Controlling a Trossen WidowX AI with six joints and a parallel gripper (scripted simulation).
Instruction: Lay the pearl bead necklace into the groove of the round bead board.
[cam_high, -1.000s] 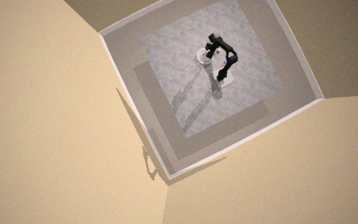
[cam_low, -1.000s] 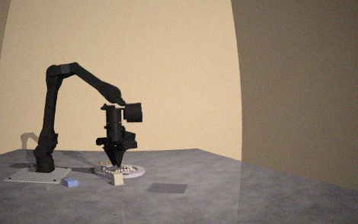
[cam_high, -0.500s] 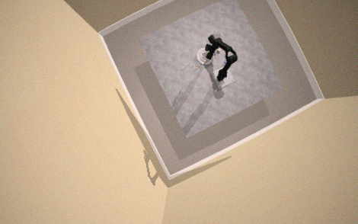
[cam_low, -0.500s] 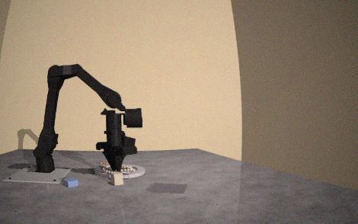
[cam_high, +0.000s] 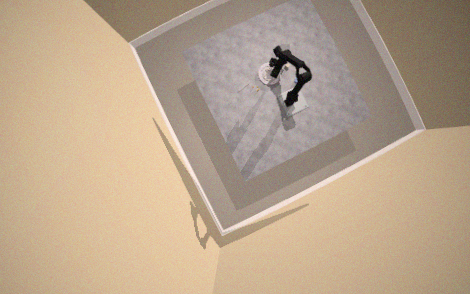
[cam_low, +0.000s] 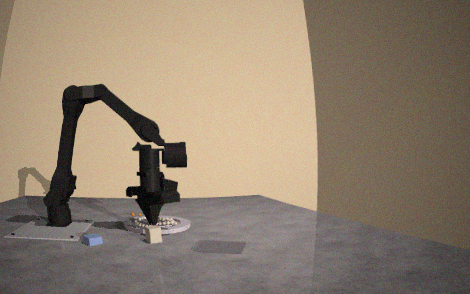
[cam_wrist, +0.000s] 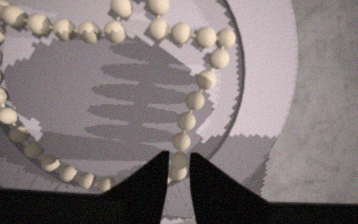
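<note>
Right now the round bead board is 1 cm ahead of my gripper tip, 6 cm to the left of it and 1 cm below it. Also, from my gripper tip: flat grey plate (16 cm ahead, 17 cm to the right, 1 cm below); cream cube (1 cm ahead, 11 cm to the right); blue block (14 cm behind, 14 cm to the right, 1 cm below).
</note>
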